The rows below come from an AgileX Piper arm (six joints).
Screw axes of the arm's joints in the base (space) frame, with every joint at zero. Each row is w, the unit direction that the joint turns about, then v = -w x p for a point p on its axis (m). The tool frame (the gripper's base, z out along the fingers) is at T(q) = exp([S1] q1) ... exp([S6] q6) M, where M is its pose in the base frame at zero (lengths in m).
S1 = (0, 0, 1, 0.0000, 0.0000, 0.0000)
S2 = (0, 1, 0, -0.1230, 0.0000, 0.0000)
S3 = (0, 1, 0, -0.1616, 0.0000, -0.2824)
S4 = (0.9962, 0, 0.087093, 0.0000, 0.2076, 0.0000)
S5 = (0, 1, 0, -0.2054, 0.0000, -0.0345)
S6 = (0.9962, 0, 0.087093, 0.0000, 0.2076, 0.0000)
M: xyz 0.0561 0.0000 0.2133 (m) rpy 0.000 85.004 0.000 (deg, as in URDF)
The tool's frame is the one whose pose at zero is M.
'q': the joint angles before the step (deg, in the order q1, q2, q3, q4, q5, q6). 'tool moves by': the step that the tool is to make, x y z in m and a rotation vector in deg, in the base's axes. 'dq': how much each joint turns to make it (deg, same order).
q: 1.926 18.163 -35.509 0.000 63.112 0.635
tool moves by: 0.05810 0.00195 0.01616 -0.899 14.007 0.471
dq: -0.005 19.402 -7.883 0.003 2.510 -0.639
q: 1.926 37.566 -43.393 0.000 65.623 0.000
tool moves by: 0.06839 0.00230 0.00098 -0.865 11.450 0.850
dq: 0.000 18.778 -8.624 0.001 1.319 -0.975
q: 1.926 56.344 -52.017 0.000 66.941 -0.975
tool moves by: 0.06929 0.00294 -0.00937 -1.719 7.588 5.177
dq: -0.001 16.834 -9.935 0.418 0.768 -5.521
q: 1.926 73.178 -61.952 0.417 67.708 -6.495
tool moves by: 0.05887 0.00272 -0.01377 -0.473 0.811 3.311
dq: 0.001 12.329 -8.572 0.521 -2.892 -3.549
